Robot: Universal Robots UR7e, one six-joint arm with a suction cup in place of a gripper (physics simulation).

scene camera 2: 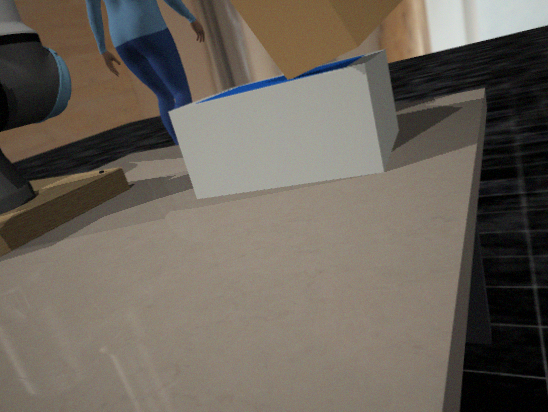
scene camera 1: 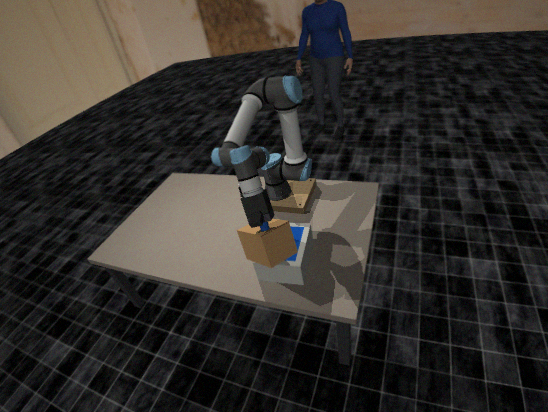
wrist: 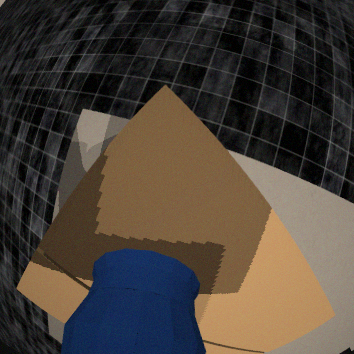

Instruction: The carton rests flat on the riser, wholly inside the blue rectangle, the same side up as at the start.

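Seen in the pictures: end effector, tool point: [scene camera 1: 266, 232] [wrist: 149, 256]; arm's base, origin of the base link: [scene camera 1: 277, 192].
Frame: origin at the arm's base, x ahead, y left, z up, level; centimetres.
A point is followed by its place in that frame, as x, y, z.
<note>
The tan carton [scene camera 1: 268, 243] @[64.1, 9.9, 24.2] [scene camera 2: 320, 30] @[55.0, -1.4, 12.1] [wrist: 185, 190] hangs tilted from my suction cup, one corner pointing down at the riser's top. In the scene camera 2 view that low corner overlaps the blue area; whether it touches cannot be told. My gripper [scene camera 1: 264, 226] [wrist: 135, 295], a blue suction cup, is on the carton's top face and holds it. The light grey riser [scene camera 1: 280, 274] @[59.8, 9.9, 1.6] [scene camera 2: 285, 135] @[48.3, 0.1, 2.0] stands on the table. The blue rectangle [scene camera 1: 298, 236] @[44.0, 16.7, 7.8] [scene camera 2: 245, 89] @[42.7, 7.1, 7.8] on its top is partly hidden by the carton.
The table [scene camera 1: 190, 230] @[25.3, -46.8, -4.2] [scene camera 2: 250, 300] @[49.7, -25.5, -4.2] [wrist: 310, 215] @[58.6, -16.4, -4.2] carries the riser near its front edge. The arm's base stands on a wooden board [scene camera 1: 295, 204] @[11.5, 11.2, -0.2] [scene camera 2: 65, 206] @[12.3, 2.6, -2.1] behind the riser. A person [scene camera 1: 326, 45] [scene camera 2: 145, 55] stands on the floor beyond the table.
</note>
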